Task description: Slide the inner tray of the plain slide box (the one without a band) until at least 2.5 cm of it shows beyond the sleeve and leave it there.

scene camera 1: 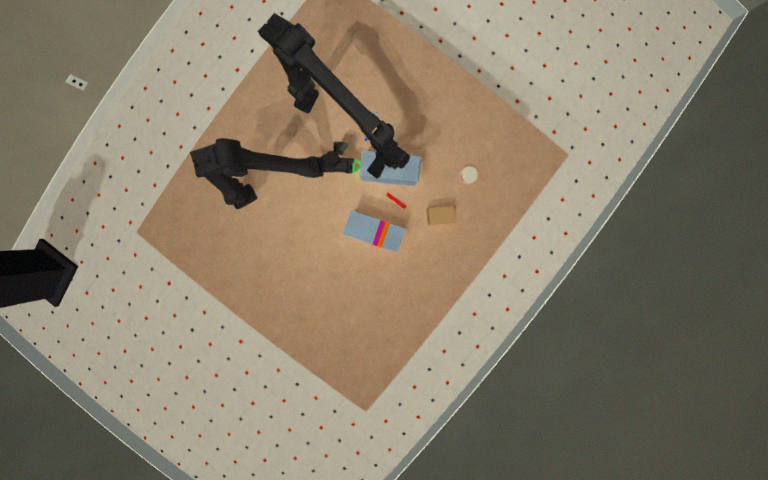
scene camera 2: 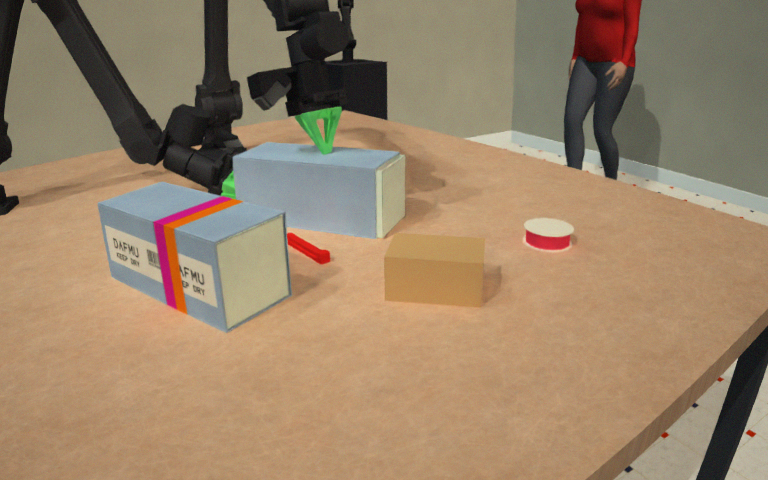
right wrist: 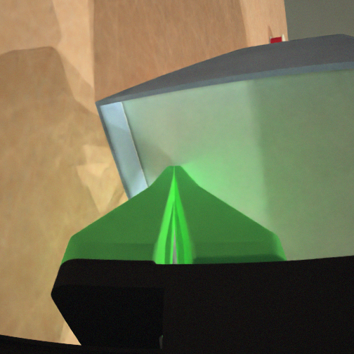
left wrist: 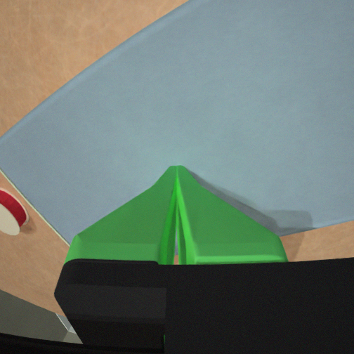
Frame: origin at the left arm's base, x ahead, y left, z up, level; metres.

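Seen in the pictures: left gripper, between the fingertips: (scene camera 1: 394, 165) (scene camera 2: 326, 153); left arm's base, origin of its link: (scene camera 1: 306, 99); right arm's base, origin of its link: (scene camera 1: 244, 196).
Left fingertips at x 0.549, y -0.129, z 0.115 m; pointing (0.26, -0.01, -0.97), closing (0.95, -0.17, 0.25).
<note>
Pixels of each thing's top centre, then the offset from my left fingertips to it.
- plain blue sleeve, centre of its top: (scene camera 2: 318, 154) (scene camera 1: 391, 166) dx -0.011, dy -0.010, dz +0.000 m
- banded blue box, centre of its top: (scene camera 2: 183, 206) (scene camera 1: 374, 231) dx +0.053, dy -0.303, dz +0.000 m
- red bar, centre of its top: (scene camera 2: 305, 241) (scene camera 1: 396, 200) dx +0.078, dy -0.122, dz -0.099 m
- tan block, centre of its top: (scene camera 2: 436, 247) (scene camera 1: 441, 215) dx +0.301, dy -0.094, dz -0.055 m
- red-and-white round tin, centre of its top: (scene camera 2: 549, 226) (scene camera 1: 469, 174) dx +0.338, dy +0.152, dz -0.089 m
The plain blue sleeve (scene camera 1: 399, 176) (scene camera 2: 305, 195) (left wrist: 200, 100) lies flat. The cream inner tray (scene camera 2: 394, 195) (right wrist: 215, 125) sticks out a short way at the sleeve's right end in scene camera 2; in the right wrist view its other end sits recessed inside the sleeve. My left gripper (scene camera 2: 326, 151) (left wrist: 176, 176) is shut and empty, pointing down with its tips at the sleeve's top. My right gripper (scene camera 1: 359, 165) (right wrist: 174, 177) is shut and empty, with its tips at the tray's recessed end; the sleeve hides them in scene camera 2.
The banded blue box (scene camera 1: 359, 224) (scene camera 2: 130, 200) lies in front of the plain one. A red bar (scene camera 1: 395, 200) (scene camera 2: 308, 249) lies between them. A tan block (scene camera 1: 441, 215) (scene camera 2: 434, 274) and a red-and-white round tin (scene camera 1: 468, 174) (scene camera 2: 548, 236) (left wrist: 12, 212) stand farther right.
</note>
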